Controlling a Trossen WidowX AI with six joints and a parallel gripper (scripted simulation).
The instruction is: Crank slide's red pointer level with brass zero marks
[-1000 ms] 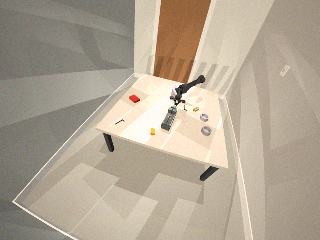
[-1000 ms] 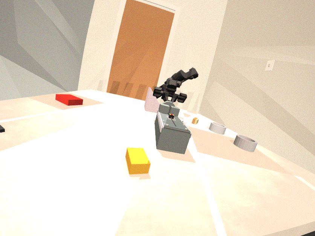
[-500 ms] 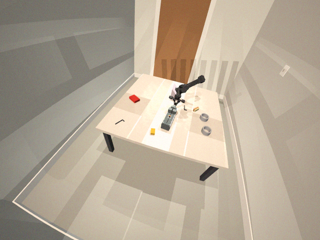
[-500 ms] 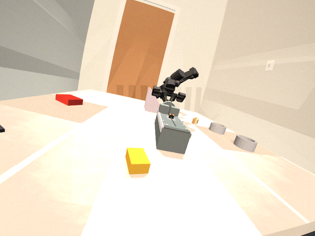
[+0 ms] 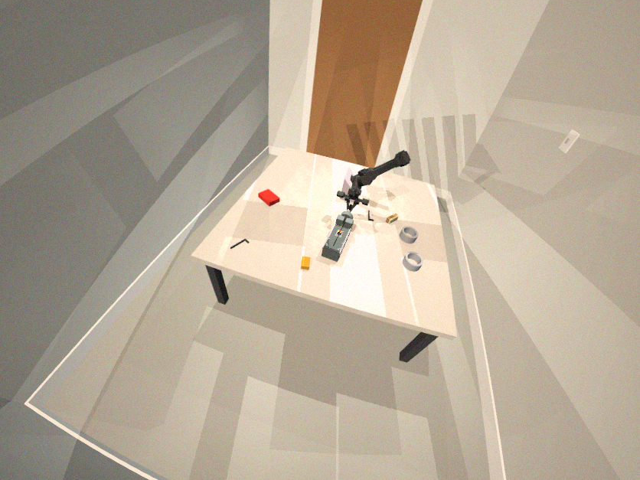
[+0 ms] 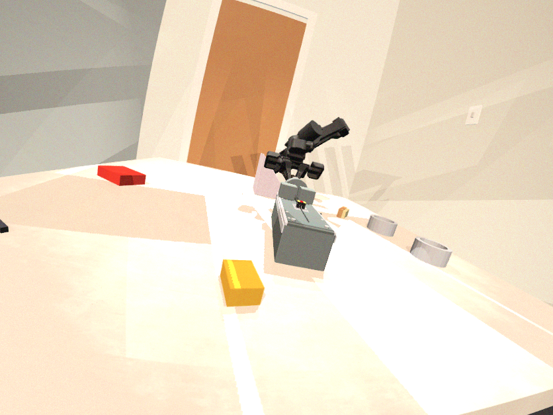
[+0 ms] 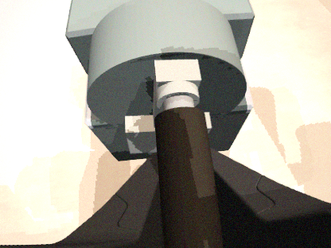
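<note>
My gripper tip is now 160 mm short of the red pointer, 20 mm to the left of it and 10 mm above it. Also, from my gripper tip: dark brown crank handle 20 mm behind, 20 mm above; then yellow block 360 mm ahead, 140 mm to the right, 80 mm below; then tan block 280 mm to the left, 150 mm behind, 80 mm below.
</note>
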